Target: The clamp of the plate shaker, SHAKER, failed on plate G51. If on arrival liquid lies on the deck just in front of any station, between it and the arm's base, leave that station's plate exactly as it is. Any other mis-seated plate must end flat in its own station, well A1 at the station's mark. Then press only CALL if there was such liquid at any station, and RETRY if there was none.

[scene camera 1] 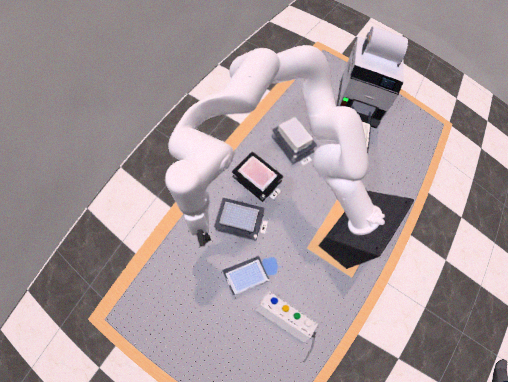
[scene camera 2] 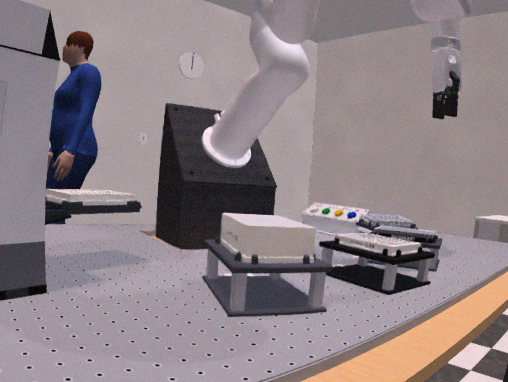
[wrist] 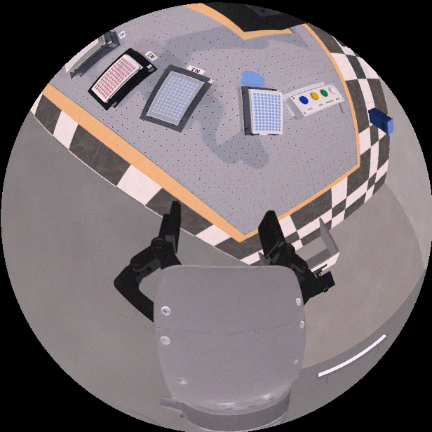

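Where they show: gripper, fingertip midpoint: (scene camera 2: 444,117); arm's base, link origin: (scene camera 1: 365,220) (scene camera 2: 225,147).
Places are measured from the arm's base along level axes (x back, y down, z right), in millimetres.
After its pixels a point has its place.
My gripper (scene camera 1: 203,239) (scene camera 2: 445,105) @[x -395, y -116, z -338 mm] (wrist: 223,215) is open and empty, high above the deck. A blue-well plate (scene camera 1: 246,276) @[x -228, y 143, z -368 mm] (wrist: 266,111) sits shifted to one side on its dark station (wrist: 247,112). Blue liquid (scene camera 1: 270,266) @[x -181, y 215, z -279 mm] (wrist: 253,78) lies on the deck beside that station, on the arm-base side. A grey-blue plate (scene camera 1: 240,217) @[x -375, y 147, z -205 mm] (wrist: 175,96) lies within its grey station's frame. A red-well plate (scene camera 1: 257,172) @[x -430, y 149, z -21 mm] (scene camera 2: 375,244) @[x -453, y 150, z 23 mm] (wrist: 117,77) sits on a black station; its exact seating is unclear. The button box (scene camera 1: 287,320) @[x -17, y 137, z -415 mm] (scene camera 2: 325,222) @[x -7, y 183, z -371 mm] (wrist: 320,107) has blue, yellow, green and white buttons. SHAKER's label is unreadable.
A tall white block (scene camera 1: 295,134) @[x -398, y 115, z 195 mm] (scene camera 2: 267,237) @[x -454, y 128, z 246 mm] stands on another station with a grey base (scene camera 2: 270,297) @[x -430, y 211, z 211 mm]. A machine (scene camera 1: 375,92) @[x -211, y -24, z 512 mm] (scene camera 2: 22,150) @[x -338, y 50, z 504 mm] with a green light has a white plate (scene camera 2: 90,195) @[x -226, y 106, z 387 mm] on its tray. The black arm pedestal (scene camera 1: 367,230) @[x 15, y -38, z -42 mm] (scene camera 2: 215,210) @[x -60, y 143, z 55 mm] stands beyond the stations.
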